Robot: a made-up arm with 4 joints.
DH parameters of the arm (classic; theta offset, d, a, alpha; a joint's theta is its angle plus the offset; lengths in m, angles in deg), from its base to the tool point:
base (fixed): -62.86 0 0.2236 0
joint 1: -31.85 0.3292 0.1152 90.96
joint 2: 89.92 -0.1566 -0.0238 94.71
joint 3: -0.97 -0.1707 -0.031 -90
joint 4: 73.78 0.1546 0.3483 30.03
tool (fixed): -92.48 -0.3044 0 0
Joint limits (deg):
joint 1: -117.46..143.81
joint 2: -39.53..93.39
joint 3: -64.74..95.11
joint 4: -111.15..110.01
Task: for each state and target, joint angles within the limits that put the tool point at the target. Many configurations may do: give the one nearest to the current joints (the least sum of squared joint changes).
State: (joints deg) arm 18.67 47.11 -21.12 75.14
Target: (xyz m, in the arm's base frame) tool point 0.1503 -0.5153 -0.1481
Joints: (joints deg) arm -0.93 57.78 -23.46 61.68
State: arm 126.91 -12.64 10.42 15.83
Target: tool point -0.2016 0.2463 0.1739
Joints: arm 92.20 -4.39 43.54 45.45
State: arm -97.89 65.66 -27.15 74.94
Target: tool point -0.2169 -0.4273 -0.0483
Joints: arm -68.05 48.46 -18.09 90.90
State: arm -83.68 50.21 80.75 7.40
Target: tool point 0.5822 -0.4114 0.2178
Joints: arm -67.20 20.15 85.56 23.26
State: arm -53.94 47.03 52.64 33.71
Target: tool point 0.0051 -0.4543 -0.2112
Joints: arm -78.27 51.22 1.12 43.85
